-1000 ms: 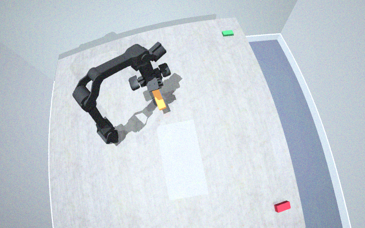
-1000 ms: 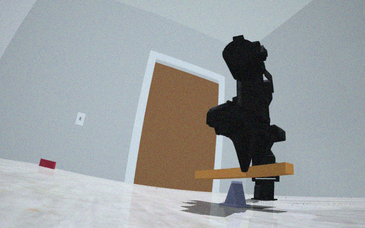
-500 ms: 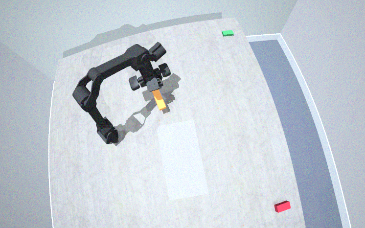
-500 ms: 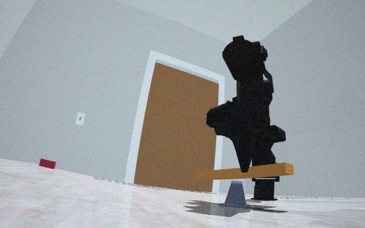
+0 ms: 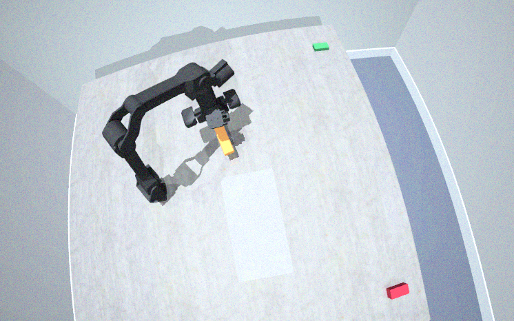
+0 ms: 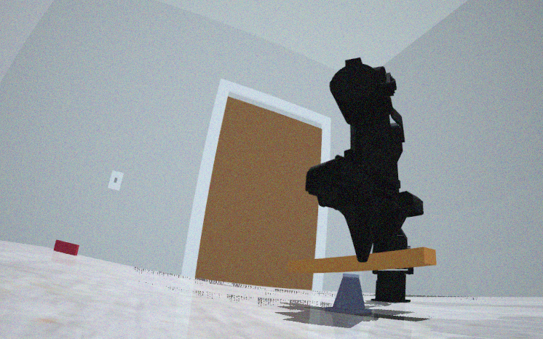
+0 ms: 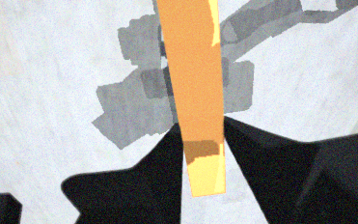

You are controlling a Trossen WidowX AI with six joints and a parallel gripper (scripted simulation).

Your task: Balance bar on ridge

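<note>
My gripper tip is 30 mm to the left of the orange bar and 10 mm short of it. Round my gripper tip: green block: 480 mm ahead, 300 mm to the left, 50 mm below; then red block: 700 mm to the right, 480 mm ahead, 40 mm below.
</note>
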